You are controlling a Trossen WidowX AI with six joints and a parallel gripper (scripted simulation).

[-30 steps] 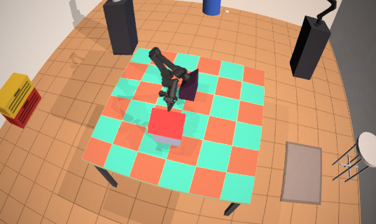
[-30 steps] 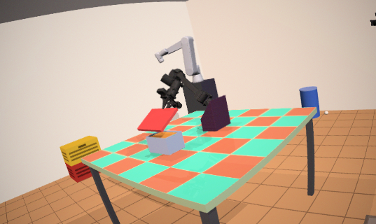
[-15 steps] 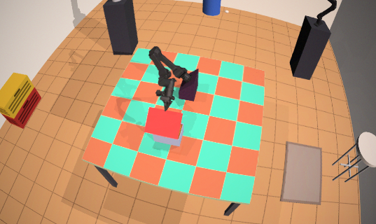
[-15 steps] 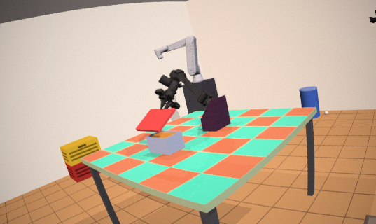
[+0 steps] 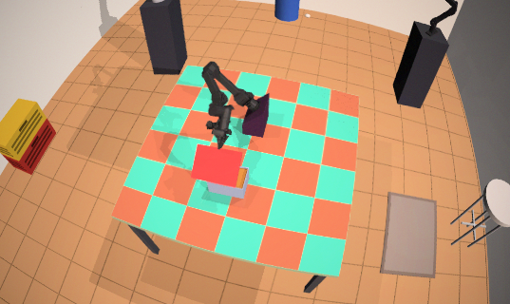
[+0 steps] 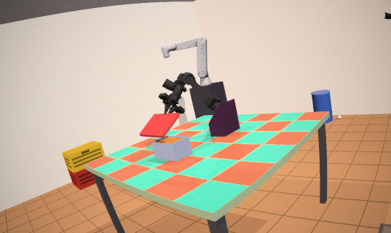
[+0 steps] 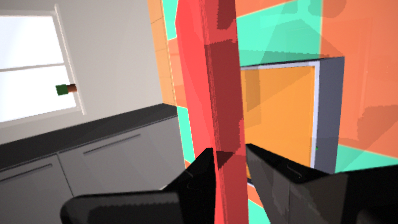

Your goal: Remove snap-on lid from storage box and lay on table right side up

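My gripper tip is now 70 mm short of the red lid, 40 mm above it and 10 mm to the left of it. The rest, counted from my gripper tip: grey storage box 180 mm below, 60 mm ahead, 50 mm to the left.
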